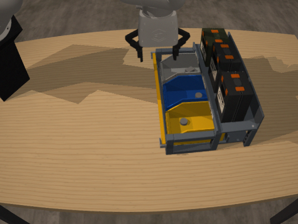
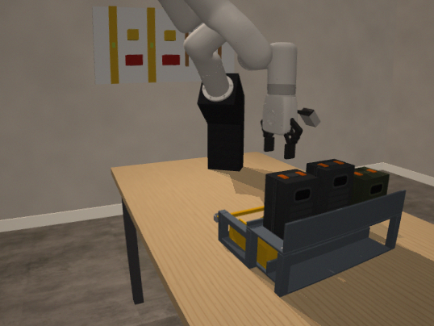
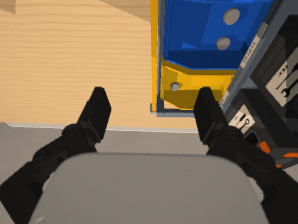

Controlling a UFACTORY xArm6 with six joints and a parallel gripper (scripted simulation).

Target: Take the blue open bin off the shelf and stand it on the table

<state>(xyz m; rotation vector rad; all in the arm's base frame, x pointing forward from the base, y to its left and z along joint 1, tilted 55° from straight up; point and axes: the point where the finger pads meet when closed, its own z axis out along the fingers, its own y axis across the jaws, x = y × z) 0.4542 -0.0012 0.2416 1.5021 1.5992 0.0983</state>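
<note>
Right now the yellow rail is 160 mm below my hand. The rest, counted from my hand: yellow bin (180 mm below, 130 mm to the right, 80 mm ahead); then blue open bin (180 mm below, 100 mm ahead, 20 mm to the right); then grey bin (180 mm below, 130 mm ahead, 90 mm to the left).
</note>
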